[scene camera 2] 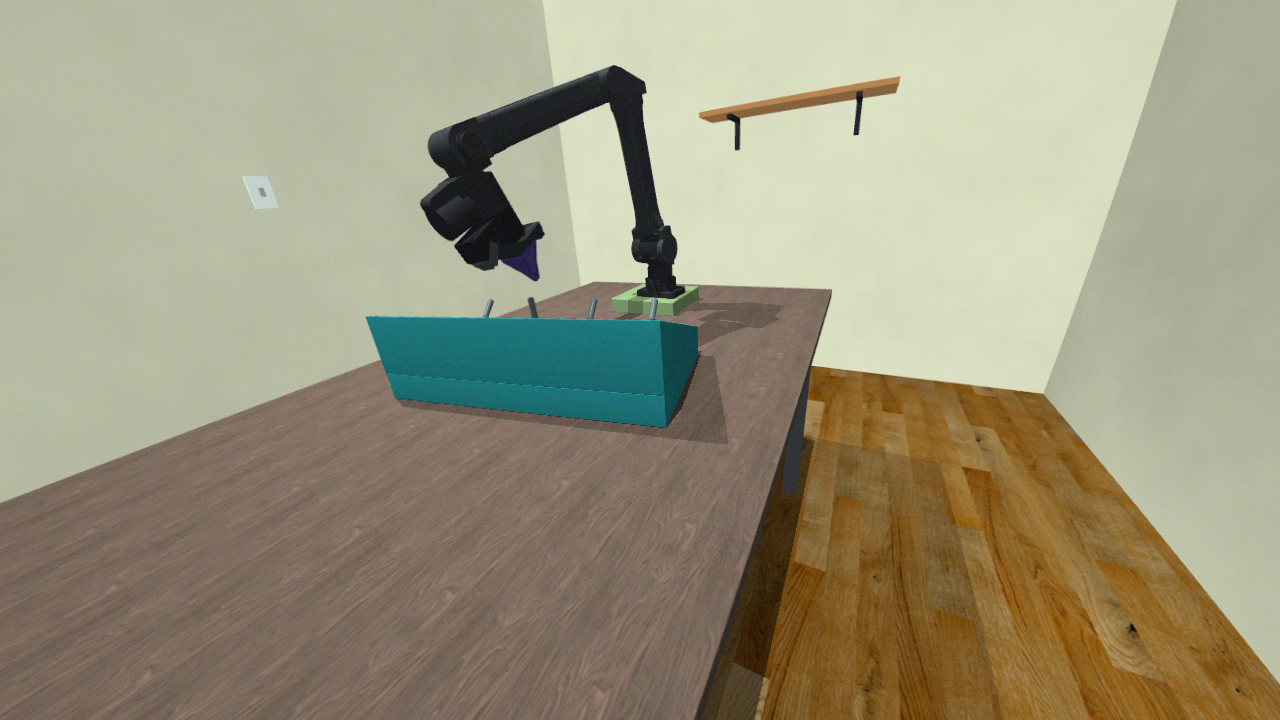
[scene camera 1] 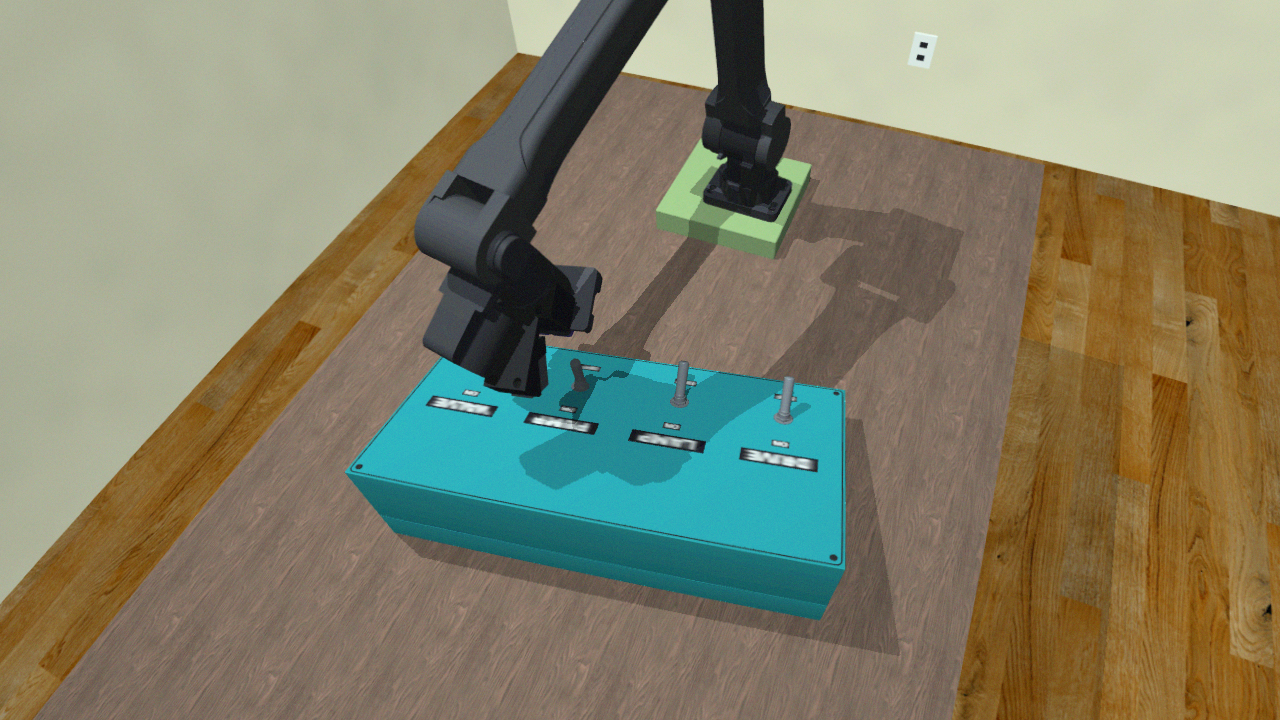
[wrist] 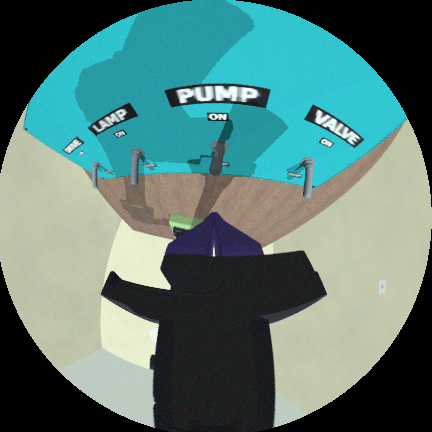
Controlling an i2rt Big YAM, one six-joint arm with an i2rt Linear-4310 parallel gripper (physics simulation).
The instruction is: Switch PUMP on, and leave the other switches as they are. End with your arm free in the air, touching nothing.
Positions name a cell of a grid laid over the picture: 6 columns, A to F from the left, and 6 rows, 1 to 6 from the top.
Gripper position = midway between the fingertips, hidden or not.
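Scene camera 1 gives me my gripper (scene camera 1: C3), and you'd find the gripper in scene camera 2 (scene camera 2: C3) too. It's also there in the wrist view (wrist: C4), where I can see a teal switch box (wrist: D2) as well.
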